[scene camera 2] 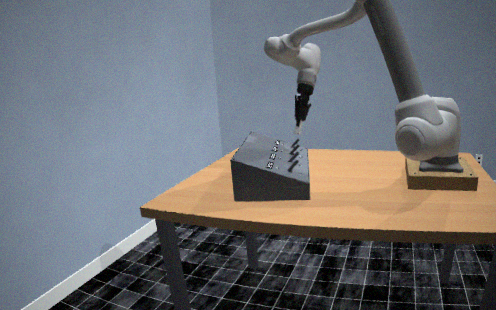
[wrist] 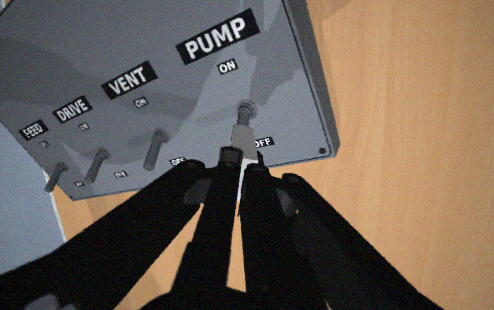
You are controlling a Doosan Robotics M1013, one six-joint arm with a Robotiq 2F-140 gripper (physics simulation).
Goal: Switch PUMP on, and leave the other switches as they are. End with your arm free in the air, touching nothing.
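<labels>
Grey sloped switch box: (wrist: 84,84) and (scene camera 2: 269,151), same spot.
</labels>
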